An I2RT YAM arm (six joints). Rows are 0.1 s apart.
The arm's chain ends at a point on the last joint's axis. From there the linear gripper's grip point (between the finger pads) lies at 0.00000 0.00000 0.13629 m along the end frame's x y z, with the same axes.
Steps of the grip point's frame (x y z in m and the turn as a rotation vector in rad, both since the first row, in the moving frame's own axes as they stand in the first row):
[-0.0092 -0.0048 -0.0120 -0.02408 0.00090 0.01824]
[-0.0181 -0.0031 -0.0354 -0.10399 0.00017 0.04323]
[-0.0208 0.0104 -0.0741 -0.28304 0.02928 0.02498]
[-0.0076 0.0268 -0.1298 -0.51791 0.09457 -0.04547]
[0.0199 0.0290 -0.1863 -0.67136 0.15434 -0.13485]
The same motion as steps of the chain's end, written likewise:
[-0.0093 -0.0081 -0.0120 -0.02408 0.00090 0.01824]
[-0.0178 -0.0172 -0.0347 -0.10399 0.00017 0.04323]
[-0.0243 -0.0277 -0.0686 -0.28304 0.02928 0.02498]
[-0.0215 -0.0403 -0.1113 -0.51791 0.09457 -0.04547]
[-0.0054 -0.0538 -0.1553 -0.67136 0.15434 -0.13485]

